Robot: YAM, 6 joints.
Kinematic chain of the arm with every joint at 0, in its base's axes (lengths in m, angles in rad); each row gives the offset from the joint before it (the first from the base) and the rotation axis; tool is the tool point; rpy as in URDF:
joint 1: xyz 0 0 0.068 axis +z
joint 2: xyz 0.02 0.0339 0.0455 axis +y
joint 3: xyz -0.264 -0.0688 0 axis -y
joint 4: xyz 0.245 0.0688 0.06 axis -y
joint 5: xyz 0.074 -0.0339 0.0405 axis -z
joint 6: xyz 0.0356 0 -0.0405 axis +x
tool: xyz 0 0 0 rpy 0 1.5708 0
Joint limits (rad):
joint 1: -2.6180..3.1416
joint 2: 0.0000..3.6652
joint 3: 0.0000..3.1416
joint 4: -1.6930..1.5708
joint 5: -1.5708..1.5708
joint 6: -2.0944..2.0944
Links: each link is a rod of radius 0.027 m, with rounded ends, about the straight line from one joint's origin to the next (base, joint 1, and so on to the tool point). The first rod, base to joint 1, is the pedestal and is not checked.
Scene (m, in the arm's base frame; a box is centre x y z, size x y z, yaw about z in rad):
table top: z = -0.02
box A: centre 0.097 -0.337 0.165 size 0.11 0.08 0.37 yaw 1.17
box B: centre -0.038 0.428 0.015 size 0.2 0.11 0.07 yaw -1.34
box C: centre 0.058 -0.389 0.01 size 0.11 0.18 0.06 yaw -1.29
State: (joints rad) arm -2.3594 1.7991 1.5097 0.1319 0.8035 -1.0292
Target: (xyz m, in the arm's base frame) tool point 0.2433 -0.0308 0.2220
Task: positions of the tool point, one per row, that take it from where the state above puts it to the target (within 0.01 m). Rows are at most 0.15 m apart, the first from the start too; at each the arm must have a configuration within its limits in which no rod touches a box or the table.
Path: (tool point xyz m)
1: -0.1996 -0.2898 0.3786
2: -0.0968 -0.2480 0.3977
3: -0.0309 -0.1764 0.3999
4: -0.0079 -0.0969 0.3863
5: 0.0388 -0.1327 0.3604
6: 0.0981 -0.1444 0.3298
7: 0.1590 -0.1294 0.2956
8: 0.2104 -0.0894 0.2592
9: 0.2433 -0.0308 0.2220

